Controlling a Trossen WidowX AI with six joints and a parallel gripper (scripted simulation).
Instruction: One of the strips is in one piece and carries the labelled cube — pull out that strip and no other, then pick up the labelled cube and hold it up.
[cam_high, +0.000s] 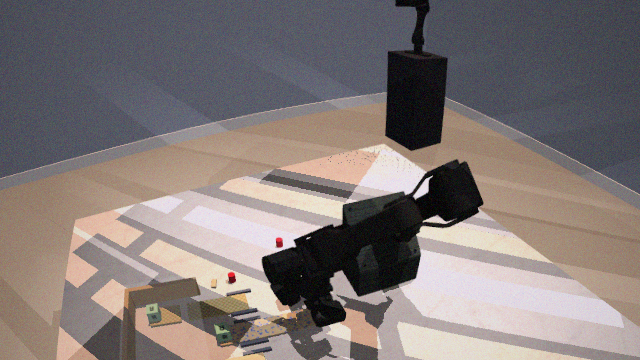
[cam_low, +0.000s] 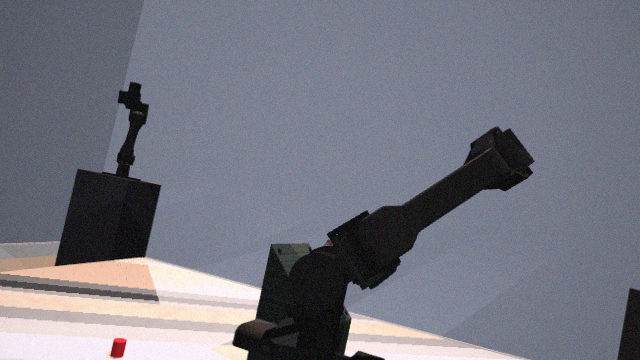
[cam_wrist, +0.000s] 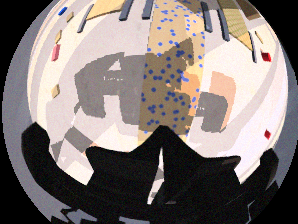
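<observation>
My gripper tip is 10 cm short of the speckled strip and 2 cm to the left of it. Round my gripper tip: small tan block (21 cm to the right, 18 cm ahead).
</observation>
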